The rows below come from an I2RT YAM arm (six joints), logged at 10 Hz.
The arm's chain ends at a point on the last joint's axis. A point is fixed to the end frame.
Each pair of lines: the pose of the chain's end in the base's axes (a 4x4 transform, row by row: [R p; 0 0 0 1], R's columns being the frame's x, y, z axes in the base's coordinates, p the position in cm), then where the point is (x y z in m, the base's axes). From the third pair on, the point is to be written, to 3 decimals.
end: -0.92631 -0.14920 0.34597 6.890; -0.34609 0.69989 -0.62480 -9.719; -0.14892 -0.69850 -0.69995 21.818; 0 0 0 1
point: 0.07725 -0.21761 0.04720
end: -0.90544 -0.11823 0.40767 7.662; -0.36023 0.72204 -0.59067 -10.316; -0.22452 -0.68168 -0.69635 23.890; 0 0 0 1
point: 0.09947 -0.21692 0.06472
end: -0.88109 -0.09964 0.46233 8.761; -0.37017 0.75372 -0.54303 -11.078; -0.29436 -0.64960 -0.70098 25.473; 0 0 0 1
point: 0.123 -0.215 0.077
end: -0.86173 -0.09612 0.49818 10.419; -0.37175 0.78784 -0.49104 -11.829; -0.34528 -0.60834 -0.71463 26.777; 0 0 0 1
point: 0.148 -0.211 0.085
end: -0.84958 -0.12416 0.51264 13.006; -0.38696 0.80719 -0.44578 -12.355; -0.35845 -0.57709 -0.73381 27.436; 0 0 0 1
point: 0.177 -0.207 0.088
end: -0.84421 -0.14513 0.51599 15.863; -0.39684 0.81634 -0.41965 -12.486; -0.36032 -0.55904 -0.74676 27.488; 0 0 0 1
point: 0.206 -0.204 0.087
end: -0.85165 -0.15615 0.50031 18.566; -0.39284 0.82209 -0.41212 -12.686; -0.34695 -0.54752 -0.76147 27.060; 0 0 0 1
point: 0.229 -0.204 0.081
